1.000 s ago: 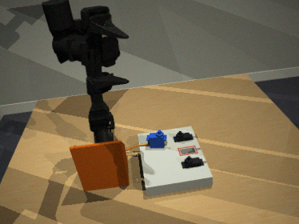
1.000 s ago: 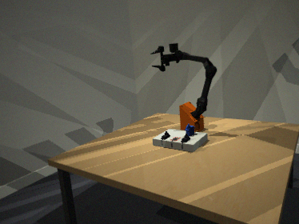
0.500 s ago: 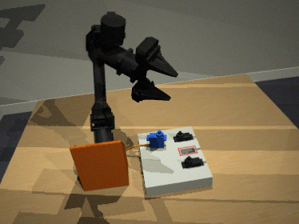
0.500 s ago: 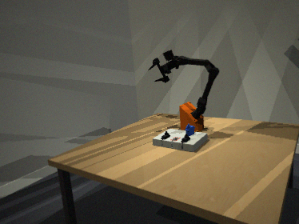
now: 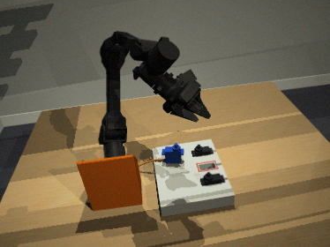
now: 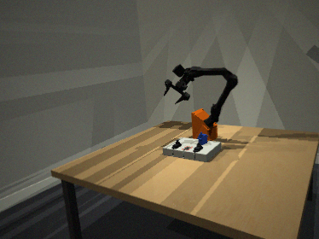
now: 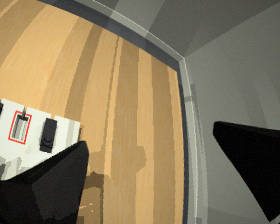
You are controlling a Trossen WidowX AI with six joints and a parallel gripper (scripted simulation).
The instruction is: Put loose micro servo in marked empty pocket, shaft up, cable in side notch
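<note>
My gripper tip is now 7 cm past the pale grey deck, 13 cm to the right of it and 32 cm above it.
</note>
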